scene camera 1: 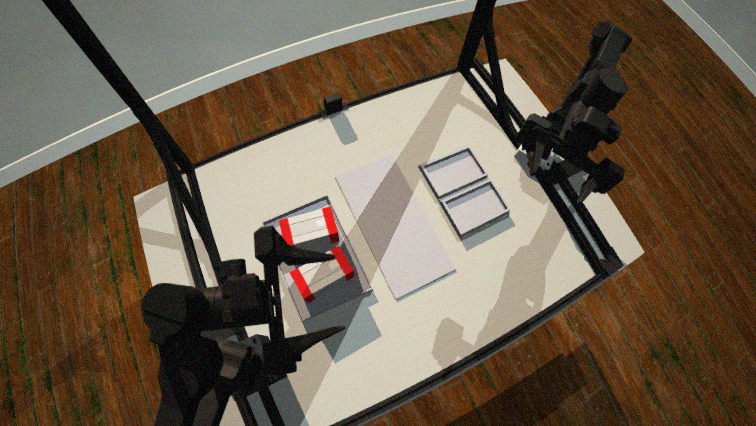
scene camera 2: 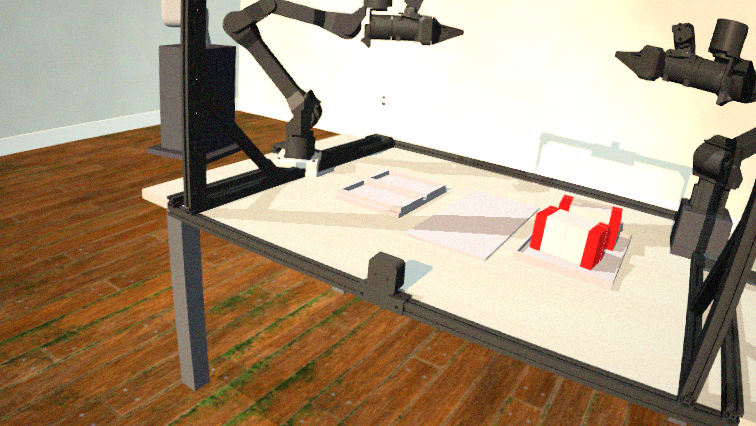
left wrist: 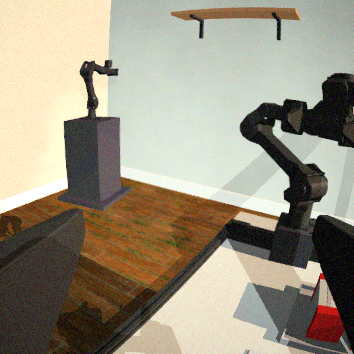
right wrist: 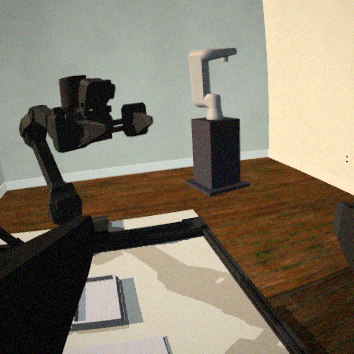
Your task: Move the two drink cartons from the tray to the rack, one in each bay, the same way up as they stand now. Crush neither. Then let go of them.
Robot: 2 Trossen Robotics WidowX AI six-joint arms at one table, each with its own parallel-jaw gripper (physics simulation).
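Pixels of known places: left gripper, fingertip midpoint: (scene camera 1: 556, 189) (scene camera 2: 461, 31) (left wrist: 203, 225) (right wrist: 130, 123); right gripper, fingertip midpoint: (scene camera 1: 339, 291) (scene camera 2: 624, 54) (left wrist: 313, 122) (right wrist: 218, 222); left arm's base, link origin: (scene camera 2: 298, 155); right arm's base, link origin: (scene camera 1: 245, 367) (scene camera 2: 706, 209) (left wrist: 297, 222).
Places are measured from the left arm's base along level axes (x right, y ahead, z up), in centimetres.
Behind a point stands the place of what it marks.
Note:
Two white cartons with red bands at opposite ends, one (scene camera 1: 309, 227) @[x 36.8, y 54.6, z 3.8 cm] (scene camera 2: 566, 238) @[x 39.9, y 52.9, z 1.1 cm] farther up scene camera 1, the other (scene camera 1: 321, 270) @[x 29.0, y 61.0, z 3.8 cm] (scene camera 2: 615, 230) @[x 34.1, y 64.8, z 1.2 cm] lower, stand side by side in the tray (scene camera 1: 338, 297) @[x 23.7, y 63.0, z -3.0 cm] (scene camera 2: 560, 269) @[x 44.6, y 51.2, z -2.7 cm]. One carton's red end (left wrist: 324, 324) @[x 25.5, y 56.1, z 1.2 cm] shows in the left wrist view. The rack (scene camera 1: 476, 210) @[x 7.1, y 26.7, z -2.6 cm] (scene camera 2: 367, 205) @[x 22.0, y 17.6, z -2.9 cm] (right wrist: 104, 300) @[x 6.4, y 27.5, z -2.6 cm] has two bays, both empty. My right gripper (scene camera 1: 338, 292) @[x 19.2, y 65.7, z 32.9 cm] (scene camera 2: 617, 55) @[x 19.2, y 65.7, z 32.9 cm] (right wrist: 218, 222) @[x 19.2, y 65.7, z 32.9 cm] is open and empty, high above the tray side; one finger hides part of the lower carton. My left gripper (scene camera 1: 557, 185) @[x 0.0, y 35.0, z 32.5 cm] (scene camera 2: 461, 32) @[x 0.0, y 35.0, z 32.5 cm] (left wrist: 203, 225) @[x 0.0, y 35.0, z 32.5 cm] is open and empty, high beyond the rack.
A flat pale board (scene camera 1: 396, 232) @[x 21.0, y 42.6, z -3.2 cm] (scene camera 2: 465, 232) @[x 30.9, y 36.6, z -3.2 cm] lies between tray and rack. A small dark block (scene camera 1: 332, 103) @[x 54.0, y 22.5, z 1.1 cm] (scene camera 2: 386, 272) @[x 56.2, y 21.3, z 0.3 cm] sits on the table's edge rail. Dark frame posts (scene camera 1: 480, 37) @[x 29.5, y -14.3, z 12.1 cm] (scene camera 2: 194, 105) @[x 32.5, y -14.3, z 17.1 cm] rise at the table's ends.

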